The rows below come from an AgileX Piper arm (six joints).
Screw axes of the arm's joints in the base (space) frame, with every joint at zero. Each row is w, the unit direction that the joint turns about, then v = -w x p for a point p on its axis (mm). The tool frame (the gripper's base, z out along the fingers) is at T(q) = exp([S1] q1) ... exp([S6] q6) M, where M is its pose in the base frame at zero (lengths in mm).
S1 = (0, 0, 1, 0, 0, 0)
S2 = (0, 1, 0, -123, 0, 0)
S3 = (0, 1, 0, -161.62, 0, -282.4)
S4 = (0.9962, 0, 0.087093, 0, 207.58, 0)
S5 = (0, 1, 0, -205.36, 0, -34.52)
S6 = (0.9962, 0, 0.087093, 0, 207.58, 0)
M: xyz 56.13 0 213.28 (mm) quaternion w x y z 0.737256 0 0.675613 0
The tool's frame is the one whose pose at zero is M.
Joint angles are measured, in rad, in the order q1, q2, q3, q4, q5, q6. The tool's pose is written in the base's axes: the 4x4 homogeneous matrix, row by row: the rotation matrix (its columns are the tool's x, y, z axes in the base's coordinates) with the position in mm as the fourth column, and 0 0 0 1 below. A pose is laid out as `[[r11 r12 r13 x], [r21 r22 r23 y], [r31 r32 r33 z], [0 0 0 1]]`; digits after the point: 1 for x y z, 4 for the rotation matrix.
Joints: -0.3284, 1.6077, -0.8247, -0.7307, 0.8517, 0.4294
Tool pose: [[-0.9651 0.2607 -0.0234 239.8], [0.2341 0.8198 -0.5225 -130.0], [-0.1171 -0.5098 -0.8523 182.4], [0 0 0 1]]
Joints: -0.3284, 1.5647, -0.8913, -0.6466, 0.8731, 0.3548
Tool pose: [[-0.9556 0.2921 0.0374 247.6], [0.2351 0.8332 -0.5005 -128.7], [-0.1774 -0.4695 -0.8649 206.5], [0 0 0 1]]
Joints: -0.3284, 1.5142, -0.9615, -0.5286, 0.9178, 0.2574
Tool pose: [[-0.9445 0.3150 0.0933 251.3], [0.2410 0.8573 -0.4550 -124.1], [-0.2233 -0.4072 -0.8856 233.6], [0 0 0 1]]
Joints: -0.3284, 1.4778, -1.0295, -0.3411, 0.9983, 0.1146
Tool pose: [[-0.9452 0.3021 0.1241 252.3], [0.2457 0.9080 -0.3394 -113.0], [-0.2152 -0.2902 -0.9324 254.9], [0 0 0 1]]
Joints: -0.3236, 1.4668, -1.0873, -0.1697, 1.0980, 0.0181
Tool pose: [[-0.9504 0.2845 0.1259 253.7], [0.2565 0.9455 -0.2008 -99.5], [-0.1762 -0.1586 -0.9715 268.3], [0 0 0 1]]
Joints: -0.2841, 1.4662, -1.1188, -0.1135, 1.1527, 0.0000
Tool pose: [[-0.9602 0.2505 0.1234 257.8], [0.2325 0.9619 -0.1439 -85.1], [-0.1547 -0.1094 -0.9819 275.3], [0 0 0 1]]
